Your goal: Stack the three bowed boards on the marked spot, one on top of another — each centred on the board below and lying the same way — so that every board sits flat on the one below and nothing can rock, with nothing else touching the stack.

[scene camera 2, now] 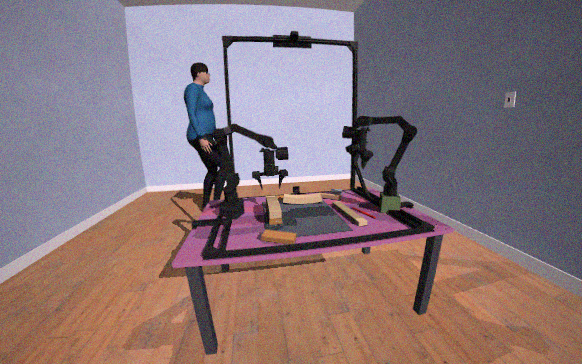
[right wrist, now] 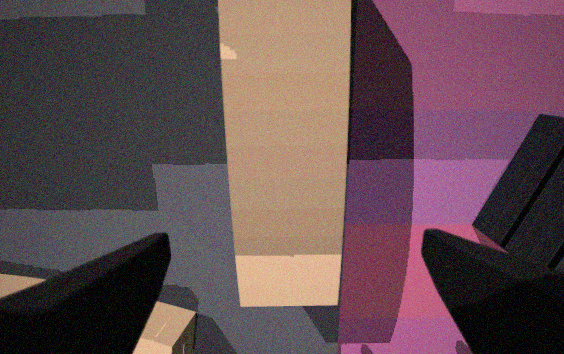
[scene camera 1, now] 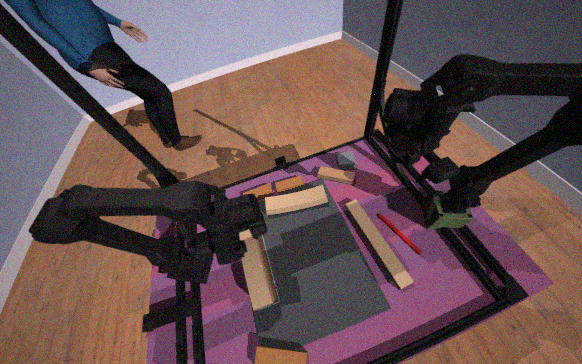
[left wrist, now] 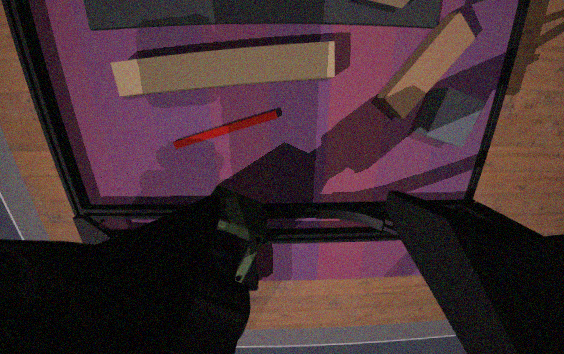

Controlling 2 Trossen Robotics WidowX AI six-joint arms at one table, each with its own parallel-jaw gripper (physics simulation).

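Pixels of known places: left gripper, fingertip midpoint: [scene camera 2: 358, 166] [scene camera 1: 405, 169] [left wrist: 303, 201]; right gripper, fingertip midpoint: [scene camera 2: 270, 189] [right wrist: 296, 243]; left arm's base at its link origin: [scene camera 2: 390, 194] [scene camera 1: 451, 203] [left wrist: 221, 250]; right arm's base at its link origin: [scene camera 2: 231, 201] [scene camera 1: 184, 262].
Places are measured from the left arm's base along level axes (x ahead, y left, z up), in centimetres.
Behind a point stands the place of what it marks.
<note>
A pale board [scene camera 1: 257, 282] {x 58.4, y 27.8, z -0.1 cm} [scene camera 2: 274, 207] {x 57.5, y 30.3, z -0.5 cm} [right wrist: 287, 150] {x 62.4, y 20.4, z 0.2 cm} lies along the left edge of the dark mat [scene camera 1: 340, 280] {x 34.5, y 23.7, z -8.6 cm} [scene camera 2: 320, 227] {x 34.9, y 30.8, z -8.6 cm}. An orange-brown strip shows along its right side in scene camera 1; I cannot tell whether another board lies under it. A pale bowed board [scene camera 1: 296, 201] {x 50.7, y -1.6, z -4.6 cm} [scene camera 2: 302, 199] {x 50.5, y -0.1, z -5.8 cm} lies at the mat's back edge. A long pale board [scene camera 1: 380, 245] {x 21.7, y 12.3, z -7.0 cm} [scene camera 2: 350, 214] {x 21.5, y 15.9, z -7.0 cm} [left wrist: 230, 67] {x 23.5, y 9.0, z -7.0 cm} lies right of the mat. My right gripper [scene camera 2: 270, 187] {x 63.6, y 18.4, z 5.0 cm} [right wrist: 296, 243] {x 63.6, y 18.4, z 5.0 cm} is open above the left board, fingers either side in the wrist view. My left gripper [scene camera 2: 364, 160] {x 18.0, y -2.2, z 14.8 cm} [left wrist: 303, 201] {x 18.0, y -2.2, z 14.8 cm} is open and empty, high at the right. The marked spot is not clearly visible.
A red bar [scene camera 1: 400, 234] {x 14.3, y 7.6, z -8.7 cm} [left wrist: 227, 131] {x 14.7, y 6.5, z -8.7 cm} lies right of the long board. Small orange blocks [scene camera 1: 289, 183] {x 55.0, y -11.4, z -7.1 cm} [scene camera 1: 257, 190] {x 68.2, y -7.4, z -6.9 cm}, a short tan block [scene camera 1: 336, 175] {x 35.8, y -15.4, z -6.6 cm} and a grey block [scene camera 1: 346, 159] {x 31.6, y -23.2, z -5.6 cm} lie at the back. An orange block [scene camera 1: 280, 355] {x 50.3, y 44.4, z -6.5 cm} [scene camera 2: 278, 236] {x 49.9, y 47.1, z -6.7 cm} lies in front. A green block [scene camera 2: 390, 202] {x 0.3, y 5.0, z -3.0 cm} stands right.
</note>
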